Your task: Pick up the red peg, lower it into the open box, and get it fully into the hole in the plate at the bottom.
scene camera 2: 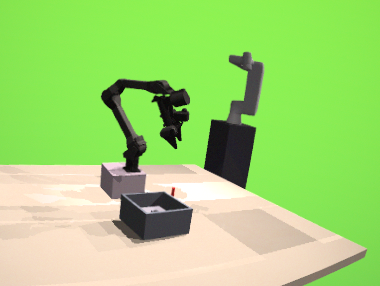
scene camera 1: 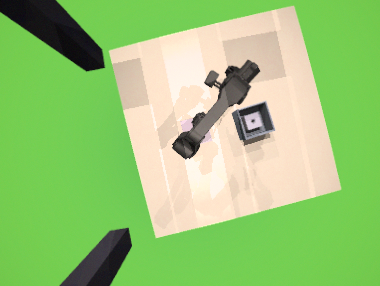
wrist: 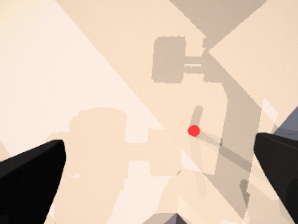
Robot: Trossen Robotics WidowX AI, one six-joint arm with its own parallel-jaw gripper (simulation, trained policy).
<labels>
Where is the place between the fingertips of the gripper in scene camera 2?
178, 144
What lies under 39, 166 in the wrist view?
The gripper.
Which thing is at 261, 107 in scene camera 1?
A grey box.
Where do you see a grey box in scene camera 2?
At 176, 219
</labels>
